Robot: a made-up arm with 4 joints.
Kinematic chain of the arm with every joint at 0, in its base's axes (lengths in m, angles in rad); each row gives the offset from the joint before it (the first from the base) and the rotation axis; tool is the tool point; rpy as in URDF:
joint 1: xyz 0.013 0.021 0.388 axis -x
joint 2: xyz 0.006 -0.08 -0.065 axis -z
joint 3: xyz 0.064 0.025 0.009 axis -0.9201 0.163 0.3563
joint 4: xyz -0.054 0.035 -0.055 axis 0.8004 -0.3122 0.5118
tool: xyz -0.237 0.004 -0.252 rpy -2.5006 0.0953 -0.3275
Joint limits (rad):
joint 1: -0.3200..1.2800
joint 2: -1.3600..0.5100
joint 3: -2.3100..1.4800
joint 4: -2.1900..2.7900
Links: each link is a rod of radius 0.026 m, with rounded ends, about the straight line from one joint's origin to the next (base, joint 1, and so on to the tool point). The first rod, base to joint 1, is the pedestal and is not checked.
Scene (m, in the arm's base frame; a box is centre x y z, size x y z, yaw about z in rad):
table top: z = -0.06
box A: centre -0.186 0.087 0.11 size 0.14 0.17 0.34 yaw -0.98
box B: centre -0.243 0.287 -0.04 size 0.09 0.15 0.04 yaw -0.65
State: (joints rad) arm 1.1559 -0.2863 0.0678 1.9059
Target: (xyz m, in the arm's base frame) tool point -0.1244 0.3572 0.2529
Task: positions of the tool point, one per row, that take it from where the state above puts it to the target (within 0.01 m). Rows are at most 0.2 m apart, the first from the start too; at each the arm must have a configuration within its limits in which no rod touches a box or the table.
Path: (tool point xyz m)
1: -0.1579 -0.1302 0.0520
2: -0.0586 -0.0131 -0.0035
3: 0.0556 0.0888 -0.0034
4: 0.0035 0.2172 0.0467
5: -0.0576 0.3116 0.1384
6: -0.1244 0.3572 0.2529

